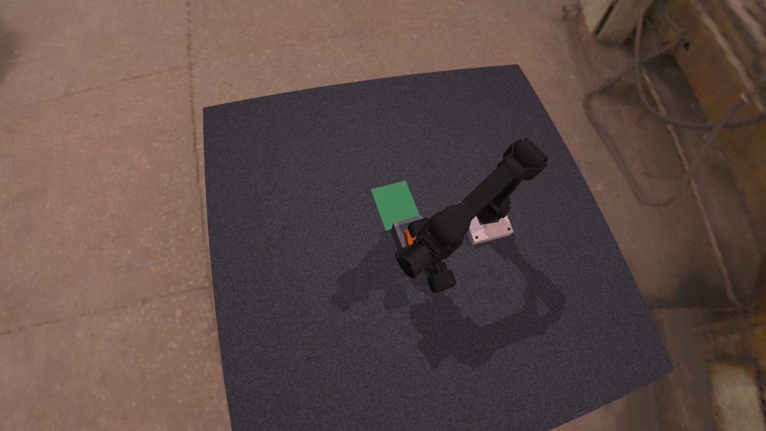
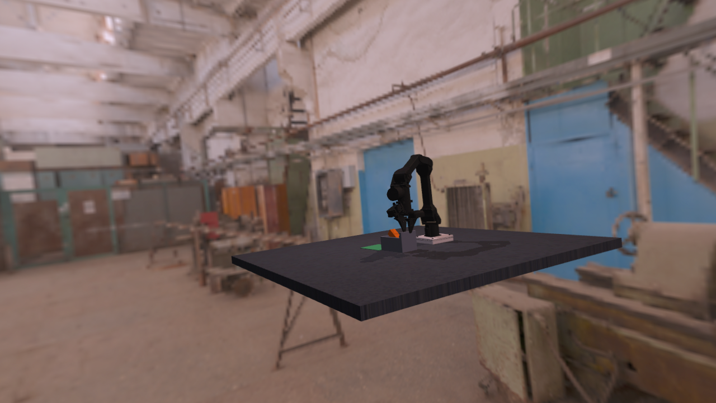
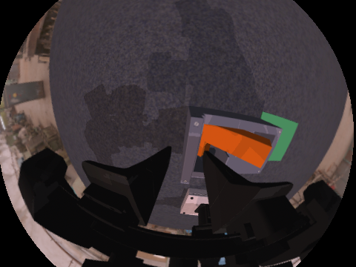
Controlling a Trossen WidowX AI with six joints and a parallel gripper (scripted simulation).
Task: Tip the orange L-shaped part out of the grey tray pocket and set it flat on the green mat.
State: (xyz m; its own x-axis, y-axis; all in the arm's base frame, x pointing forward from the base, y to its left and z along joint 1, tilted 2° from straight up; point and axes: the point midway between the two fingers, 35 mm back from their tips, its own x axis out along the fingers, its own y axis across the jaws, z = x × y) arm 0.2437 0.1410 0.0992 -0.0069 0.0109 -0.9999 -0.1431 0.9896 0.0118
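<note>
My gripper tip is 50 mm to the left of the orange L-shaped part and 40 mm above it. Round my gripper tip: green mat (30 mm ahead, 230 mm to the right, 100 mm below).
</note>
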